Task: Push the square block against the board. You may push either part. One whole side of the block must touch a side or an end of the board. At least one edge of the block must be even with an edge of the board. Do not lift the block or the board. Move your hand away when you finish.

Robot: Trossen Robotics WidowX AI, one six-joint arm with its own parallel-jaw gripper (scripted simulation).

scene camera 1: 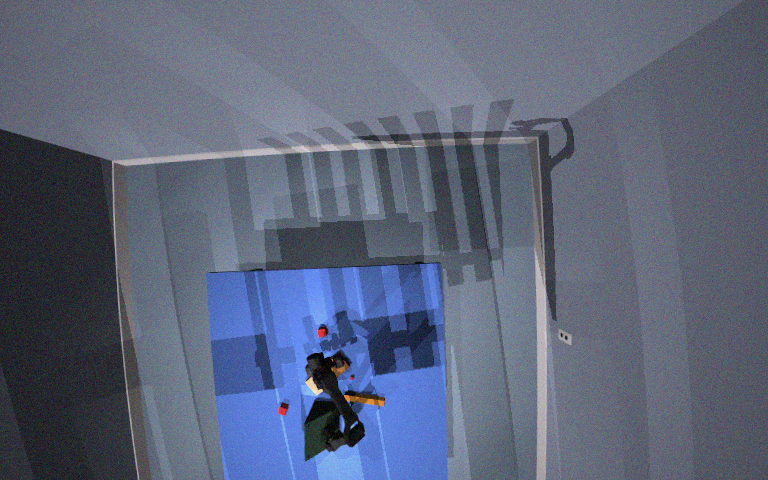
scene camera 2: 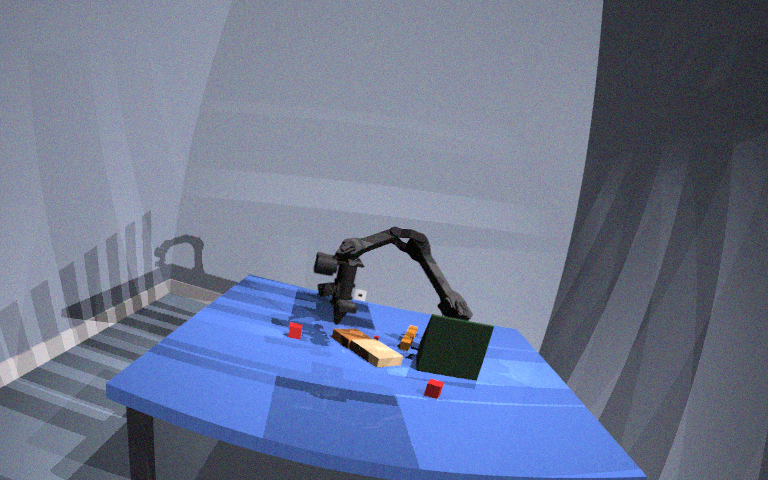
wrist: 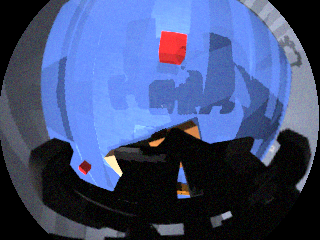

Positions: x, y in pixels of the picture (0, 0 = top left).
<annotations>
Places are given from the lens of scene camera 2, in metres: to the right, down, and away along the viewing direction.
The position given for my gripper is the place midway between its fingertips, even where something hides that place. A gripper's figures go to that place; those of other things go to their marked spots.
my gripper (scene camera 2: 335, 324): -0.15, 0.27, 1.48
pale tan board (scene camera 2: 378, 354): -0.02, 0.35, 1.38
</annotations>
